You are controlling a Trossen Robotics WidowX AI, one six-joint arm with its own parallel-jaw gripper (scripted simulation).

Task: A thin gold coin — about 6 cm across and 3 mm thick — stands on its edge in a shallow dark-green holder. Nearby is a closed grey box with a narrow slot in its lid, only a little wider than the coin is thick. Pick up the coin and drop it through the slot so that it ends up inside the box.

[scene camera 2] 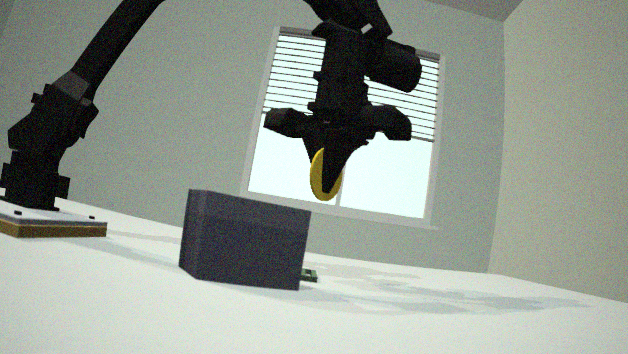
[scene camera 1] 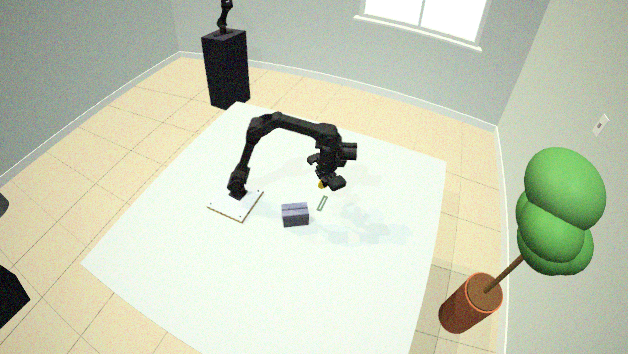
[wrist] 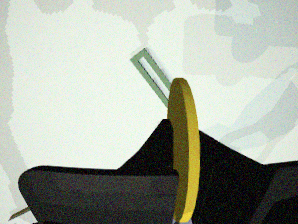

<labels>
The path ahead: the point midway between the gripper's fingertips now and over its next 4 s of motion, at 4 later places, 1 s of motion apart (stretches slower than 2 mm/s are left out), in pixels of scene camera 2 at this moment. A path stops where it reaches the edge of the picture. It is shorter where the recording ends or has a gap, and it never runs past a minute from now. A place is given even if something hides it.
The gripper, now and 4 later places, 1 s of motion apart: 323, 192; 321, 188; 289, 174; 257, 168; 252, 170
</labels>
